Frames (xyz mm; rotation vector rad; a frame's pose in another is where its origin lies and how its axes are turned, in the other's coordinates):
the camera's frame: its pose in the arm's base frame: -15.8 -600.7 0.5 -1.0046 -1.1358 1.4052
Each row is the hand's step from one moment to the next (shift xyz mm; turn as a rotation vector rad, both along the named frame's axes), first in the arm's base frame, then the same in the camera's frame.
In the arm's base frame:
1: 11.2 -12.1 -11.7 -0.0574 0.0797 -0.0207
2: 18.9 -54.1 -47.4 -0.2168 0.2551 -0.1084
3: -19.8 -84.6 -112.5 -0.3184 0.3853 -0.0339
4: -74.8 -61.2 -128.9 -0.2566 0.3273 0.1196
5: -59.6 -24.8 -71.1 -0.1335 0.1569 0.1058
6: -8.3 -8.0 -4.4 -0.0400 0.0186 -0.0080
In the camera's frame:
1: -13.4 9.5 -11.8 0.0865 0.0295 0.0416
2: -55.9 44.2 -21.4 0.2812 0.1424 0.1565
3: -80.9 116.7 6.6 0.4230 0.0861 0.2543
4: -50.6 143.2 53.7 0.3568 -0.0749 0.2331
5: -16.7 82.5 46.3 0.1722 -0.0812 0.1319
6: -6.9 6.2 8.1 0.0236 0.0154 0.0349

